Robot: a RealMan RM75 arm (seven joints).
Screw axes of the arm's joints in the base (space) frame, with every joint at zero. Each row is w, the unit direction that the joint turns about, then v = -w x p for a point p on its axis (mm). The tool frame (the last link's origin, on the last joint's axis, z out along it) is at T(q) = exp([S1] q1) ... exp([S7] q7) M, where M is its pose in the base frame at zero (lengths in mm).
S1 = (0, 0, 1, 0, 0, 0)
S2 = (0, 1, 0, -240.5, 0, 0)
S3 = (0, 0, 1, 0, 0, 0)
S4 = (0, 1, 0, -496.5, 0, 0)
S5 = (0, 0, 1, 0, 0, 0)
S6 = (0, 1, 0, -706.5, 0, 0)
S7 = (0, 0, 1, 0, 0, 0)
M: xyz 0 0 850.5 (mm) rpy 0 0 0 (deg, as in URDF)
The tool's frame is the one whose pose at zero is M.
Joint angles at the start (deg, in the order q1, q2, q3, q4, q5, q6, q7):
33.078, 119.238, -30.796, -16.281, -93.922, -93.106, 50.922
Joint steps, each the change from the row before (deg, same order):
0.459, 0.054, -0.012, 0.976, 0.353, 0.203, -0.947
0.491, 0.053, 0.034, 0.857, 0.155, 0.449, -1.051
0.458, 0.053, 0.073, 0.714, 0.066, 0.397, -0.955
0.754, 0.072, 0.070, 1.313, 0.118, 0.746, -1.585
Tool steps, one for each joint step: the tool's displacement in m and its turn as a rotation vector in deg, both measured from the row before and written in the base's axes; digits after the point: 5 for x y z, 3 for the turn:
-0.00233, 0.00073, -0.00271, 0.257, 0.237, 0.229
-0.00203, 0.00123, -0.00284, 0.339, -0.132, 0.188
-0.00193, 0.00117, -0.00249, 0.317, -0.181, 0.221
-0.00301, 0.00169, -0.00460, 0.413, -0.324, 0.257

